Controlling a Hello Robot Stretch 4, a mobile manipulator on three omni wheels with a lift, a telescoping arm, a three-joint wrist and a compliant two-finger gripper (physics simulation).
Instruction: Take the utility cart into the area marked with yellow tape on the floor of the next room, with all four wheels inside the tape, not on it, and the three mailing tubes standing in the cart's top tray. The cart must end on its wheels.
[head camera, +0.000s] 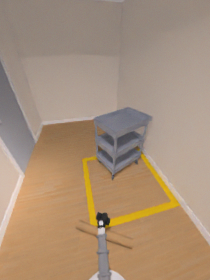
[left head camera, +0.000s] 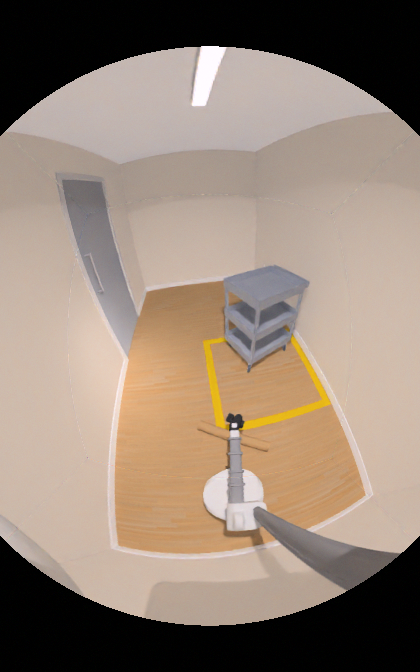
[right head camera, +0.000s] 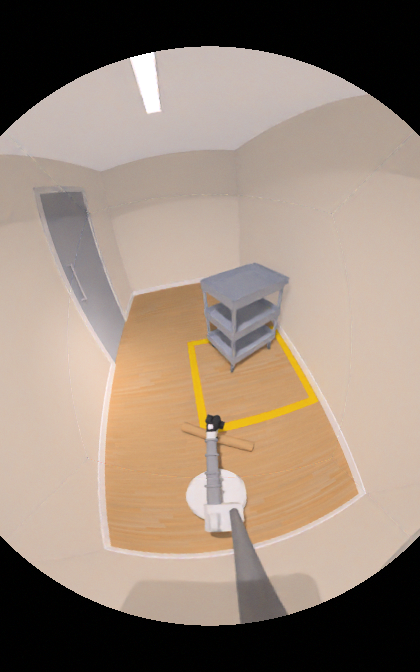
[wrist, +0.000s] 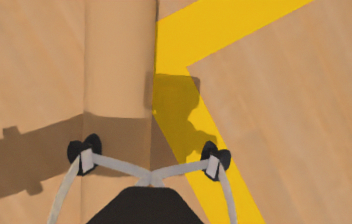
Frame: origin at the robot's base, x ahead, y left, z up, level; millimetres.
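Seen in the pictures: gripper, fingertip midpoint: (head camera: 105, 228) (wrist: 152, 150).
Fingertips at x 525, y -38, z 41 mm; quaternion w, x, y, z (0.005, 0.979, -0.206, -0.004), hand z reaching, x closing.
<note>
A point is followed by its place in that frame.
The grey utility cart (head camera: 122, 120) {x 1566, y -387, z 766 mm} (left head camera: 267, 285) (right head camera: 245, 282) stands upright at the far right part of the yellow tape outline (head camera: 135, 216) {x 626, y -413, z -27 mm} (left head camera: 285, 416) (right head camera: 270, 416) (wrist: 175, 45) {x 601, y 82, z -27 mm}. Its near and right wheels are inside; its left side overlaps the far tape line in view, and the back wheels are hidden. No tubes show in its top tray. One tan mailing tube (head camera: 120, 239) {x 408, y -182, z 53 mm} (left head camera: 257, 444) (right head camera: 240, 443) (wrist: 120, 60) {x 527, y 68, z 54 mm} lies on the floor by the near left tape corner. My gripper (head camera: 103, 218) (left head camera: 235, 420) (right head camera: 214, 422) (wrist: 152, 150) {x 525, y -38, z 41 mm} is open above the tube, which lies toward its left finger. The other two tubes do not show.
A wall (head camera: 170, 75) {x 1565, y -922, z 1336 mm} runs close along the right side of the cart and tape. A closed grey door (left head camera: 95, 250) (right head camera: 70, 250) with a handle is in the left wall. The white base (left head camera: 215, 495) (right head camera: 200, 495) is near the back wall, just behind the tube.
</note>
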